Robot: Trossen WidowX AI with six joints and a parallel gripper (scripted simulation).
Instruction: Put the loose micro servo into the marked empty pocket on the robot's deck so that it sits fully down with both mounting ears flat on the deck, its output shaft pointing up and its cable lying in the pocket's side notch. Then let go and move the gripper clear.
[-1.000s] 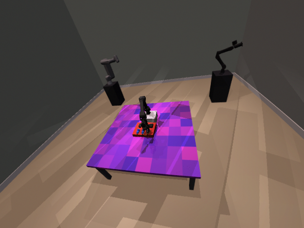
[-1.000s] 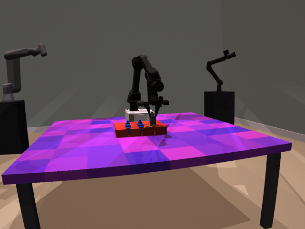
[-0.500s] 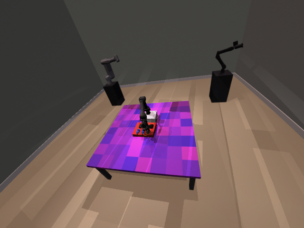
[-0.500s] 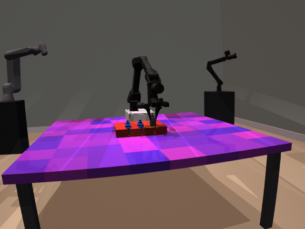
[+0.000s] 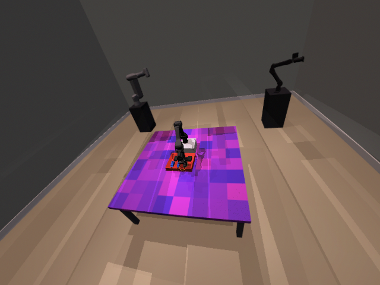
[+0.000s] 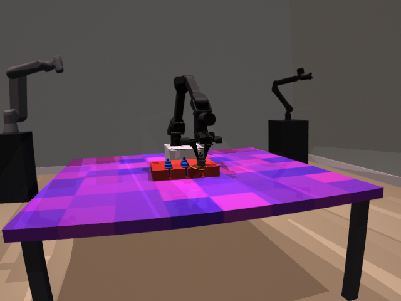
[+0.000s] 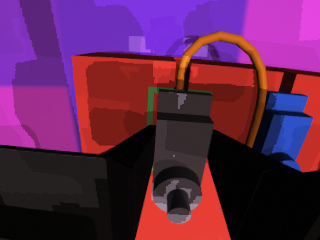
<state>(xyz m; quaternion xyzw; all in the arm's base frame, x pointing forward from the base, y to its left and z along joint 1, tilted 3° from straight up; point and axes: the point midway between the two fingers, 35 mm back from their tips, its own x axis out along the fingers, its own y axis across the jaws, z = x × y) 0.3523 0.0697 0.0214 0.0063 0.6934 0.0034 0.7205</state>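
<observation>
Now: the red deck 12 cm behind my gripper tip, 7 cm to the right of it and 5 cm below it.
</observation>
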